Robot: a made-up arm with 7 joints. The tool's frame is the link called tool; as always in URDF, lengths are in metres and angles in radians.
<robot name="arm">
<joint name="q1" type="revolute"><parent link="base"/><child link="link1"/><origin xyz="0 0 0.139" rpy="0 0 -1.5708"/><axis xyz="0 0 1"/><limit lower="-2.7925" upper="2.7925" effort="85" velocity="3.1"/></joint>
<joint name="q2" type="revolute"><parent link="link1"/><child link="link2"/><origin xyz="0.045 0 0.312" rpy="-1.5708 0 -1.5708"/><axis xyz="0 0 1"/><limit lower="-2.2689" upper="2.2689" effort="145" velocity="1.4"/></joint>
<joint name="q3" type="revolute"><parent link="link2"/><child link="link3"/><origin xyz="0 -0.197 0.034" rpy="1.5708 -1.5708 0"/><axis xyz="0 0 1"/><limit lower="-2.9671" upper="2.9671" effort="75" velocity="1.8"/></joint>
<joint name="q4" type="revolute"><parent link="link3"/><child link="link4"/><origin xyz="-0.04 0.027 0.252" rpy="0 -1.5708 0"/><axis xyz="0 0 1"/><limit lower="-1.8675" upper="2.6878" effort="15" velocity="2.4"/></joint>
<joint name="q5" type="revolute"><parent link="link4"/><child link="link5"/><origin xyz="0.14 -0.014 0.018" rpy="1.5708 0 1.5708"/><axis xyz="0 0 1"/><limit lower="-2.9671" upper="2.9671" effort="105" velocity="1.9"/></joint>
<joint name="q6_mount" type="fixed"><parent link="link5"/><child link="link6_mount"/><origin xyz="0 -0.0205 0.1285"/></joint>
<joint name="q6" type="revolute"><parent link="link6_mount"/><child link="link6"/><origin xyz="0 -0.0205 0.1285" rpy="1.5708 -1.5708 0"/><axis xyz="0 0 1"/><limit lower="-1.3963" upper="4.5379" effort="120" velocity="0.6"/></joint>
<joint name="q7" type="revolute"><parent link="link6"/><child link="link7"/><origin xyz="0.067 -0.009 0.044" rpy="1.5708 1.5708 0"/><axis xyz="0 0 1"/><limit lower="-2.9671" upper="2.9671" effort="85" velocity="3.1"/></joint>
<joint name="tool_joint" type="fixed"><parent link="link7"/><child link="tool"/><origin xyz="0 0 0" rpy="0 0 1.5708"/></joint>
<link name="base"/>
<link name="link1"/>
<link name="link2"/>
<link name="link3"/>
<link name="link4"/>
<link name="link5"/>
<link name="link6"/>
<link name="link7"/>
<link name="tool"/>
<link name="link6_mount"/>
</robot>
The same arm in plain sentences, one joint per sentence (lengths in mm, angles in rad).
The arm has seven revolute joints in a row. What follows holds with every joint at zero, and every direction is one of the base frame's.
The first joint lies 139 mm along +z from the base frame's origin and turns about +z, from -2.7925 to 2.7925 rad.
The second joint lies 45 mm along -y and 312 mm along +z from the first joint and turns about -y, from -2.2689 to 2.2689 rad.
The third joint lies 34 mm along -y and 197 mm along +z from the second joint and turns about +z, from -2.9671 to 2.9671 rad.
The fourth joint lies 27 mm along +x and 40 mm along +y and 252 mm along +z from the third joint and turns about +y, from -1.8675 to 2.6878 rad.
The fifth joint lies 14 mm along -x and 18 mm along +y and 140 mm along +z from the fourth joint and turns about +z, from -2.9671 to 2.9671 rad.
The sixth joint lies 41 mm along -y and 257 mm along +z from the fifth joint and turns about -y, from -1.3963 to 4.5379 rad.
The seventh joint lies 9 mm along +x and 44 mm along -y and 67 mm along +z from the sixth joint and turns about +x, from -2.9671 to 2.9671 rad.
The tool frame, which is the frame that the pose is given for, lies at the same point as the seventh joint; its axes are the base frame's turned by roll 3.1416, pitch -1.5708 and yaw 0 rad (as in URDF: about the fixed x, then y, then z).

